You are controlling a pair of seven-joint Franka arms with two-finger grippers.
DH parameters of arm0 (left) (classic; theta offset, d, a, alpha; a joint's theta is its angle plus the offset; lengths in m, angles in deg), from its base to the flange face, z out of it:
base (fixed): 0 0 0 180
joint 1: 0 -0.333 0 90
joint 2: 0 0 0 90
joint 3: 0 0.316 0.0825 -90
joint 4: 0 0 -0.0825 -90
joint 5: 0 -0.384 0 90
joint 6: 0 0 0.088 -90
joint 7: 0 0.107 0 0
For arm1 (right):
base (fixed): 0 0 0 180
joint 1: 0 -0.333 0 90
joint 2: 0 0 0 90
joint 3: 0 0.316 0.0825 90
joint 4: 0 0 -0.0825 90
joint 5: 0 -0.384 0 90
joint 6: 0 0 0.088 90
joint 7: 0 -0.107 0 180
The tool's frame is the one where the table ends.
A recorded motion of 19 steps. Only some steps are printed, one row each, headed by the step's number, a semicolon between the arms.
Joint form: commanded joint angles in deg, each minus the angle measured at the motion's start. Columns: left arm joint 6, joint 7, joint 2, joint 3, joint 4, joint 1, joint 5; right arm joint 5, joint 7, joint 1, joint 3, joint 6, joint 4, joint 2.
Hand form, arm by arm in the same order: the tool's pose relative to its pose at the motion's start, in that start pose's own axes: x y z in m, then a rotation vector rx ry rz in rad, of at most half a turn. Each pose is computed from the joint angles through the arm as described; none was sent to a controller.
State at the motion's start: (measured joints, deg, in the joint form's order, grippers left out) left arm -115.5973 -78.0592 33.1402 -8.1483 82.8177 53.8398 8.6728; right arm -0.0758 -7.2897 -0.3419 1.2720 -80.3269 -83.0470 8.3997
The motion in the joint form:
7: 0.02 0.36 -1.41 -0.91 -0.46 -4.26 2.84; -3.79 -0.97 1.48 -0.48 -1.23 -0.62 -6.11
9: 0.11 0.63 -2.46 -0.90 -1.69 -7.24 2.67; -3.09 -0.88 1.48 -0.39 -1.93 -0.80 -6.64
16: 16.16 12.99 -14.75 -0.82 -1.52 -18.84 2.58; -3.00 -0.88 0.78 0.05 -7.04 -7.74 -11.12
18: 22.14 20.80 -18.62 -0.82 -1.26 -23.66 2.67; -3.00 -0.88 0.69 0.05 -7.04 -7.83 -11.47
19: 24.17 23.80 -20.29 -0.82 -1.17 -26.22 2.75; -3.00 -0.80 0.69 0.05 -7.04 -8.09 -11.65
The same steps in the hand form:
7: 0.0350 -0.0048 -0.0308 -0.0563 -0.0415 -0.0671; -0.0366 0.0148 -0.0509 0.0821 0.1083 0.0373
9: 0.0669 -0.0097 -0.0614 -0.1039 -0.0264 -0.1042; -0.0389 0.0156 -0.0551 0.0720 0.1280 0.0368
16: 0.1405 -0.1004 -0.2028 -0.0722 -0.0087 -0.0319; -0.0538 0.0064 -0.0461 0.0730 0.1739 0.0210
18: 0.1654 -0.1439 -0.2426 -0.0493 -0.0135 0.0376; -0.0563 0.0058 -0.0482 0.0732 0.1784 0.0193
19: 0.1790 -0.1654 -0.2610 -0.0503 -0.0117 0.0527; -0.0572 0.0059 -0.0475 0.0729 0.1771 0.0180

